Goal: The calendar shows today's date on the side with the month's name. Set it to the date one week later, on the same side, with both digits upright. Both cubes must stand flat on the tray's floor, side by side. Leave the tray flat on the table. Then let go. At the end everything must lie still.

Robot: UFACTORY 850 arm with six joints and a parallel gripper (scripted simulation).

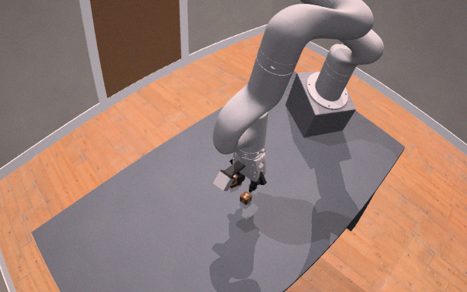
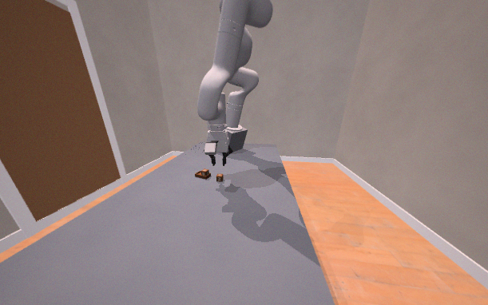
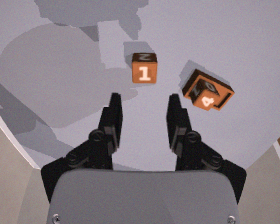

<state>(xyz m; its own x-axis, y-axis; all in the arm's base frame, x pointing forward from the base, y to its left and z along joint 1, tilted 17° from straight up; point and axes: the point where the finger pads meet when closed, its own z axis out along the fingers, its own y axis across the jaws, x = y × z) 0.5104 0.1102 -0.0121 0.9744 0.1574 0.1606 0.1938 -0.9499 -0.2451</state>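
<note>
Now: the number cube 90 mm below my hand. Also, from my hand: brown wooden calendar tray: 20 mm behind, 110 mm to the right, 100 mm below.
</note>
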